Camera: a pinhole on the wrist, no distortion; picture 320 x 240 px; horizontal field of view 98.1 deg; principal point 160.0 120.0 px. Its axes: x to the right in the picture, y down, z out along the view. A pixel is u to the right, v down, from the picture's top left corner.
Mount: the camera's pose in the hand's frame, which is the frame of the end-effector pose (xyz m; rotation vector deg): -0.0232 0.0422 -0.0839 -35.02 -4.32 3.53
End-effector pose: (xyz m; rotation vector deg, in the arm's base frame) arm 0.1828 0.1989 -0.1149 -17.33 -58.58 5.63
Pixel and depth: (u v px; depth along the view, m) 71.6 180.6 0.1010
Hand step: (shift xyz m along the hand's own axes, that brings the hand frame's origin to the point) -0.0978 0.1307 -0.0302
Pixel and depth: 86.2 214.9 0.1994
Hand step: -0.1513 0.2589 -0.0051
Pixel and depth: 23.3 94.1 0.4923
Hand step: -0.5462 0.2093 0.3454
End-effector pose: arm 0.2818 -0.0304 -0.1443 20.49 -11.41 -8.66
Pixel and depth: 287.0 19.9 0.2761
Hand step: 0.2107 0.0573 0.2692
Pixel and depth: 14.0 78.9 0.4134
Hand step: -0.4883 0.1433 0.3012
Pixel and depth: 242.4 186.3 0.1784
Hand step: 0.0633 0.2221 0.0183
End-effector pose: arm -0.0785 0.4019 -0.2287 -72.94 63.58 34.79
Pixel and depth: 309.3 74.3 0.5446
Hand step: 0.5177 0.2534 0.4945
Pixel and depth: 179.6 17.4 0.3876
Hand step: 0.0070 0.0337 0.4001
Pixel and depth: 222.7 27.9 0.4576
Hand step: 0.1526 0.0718 0.4751
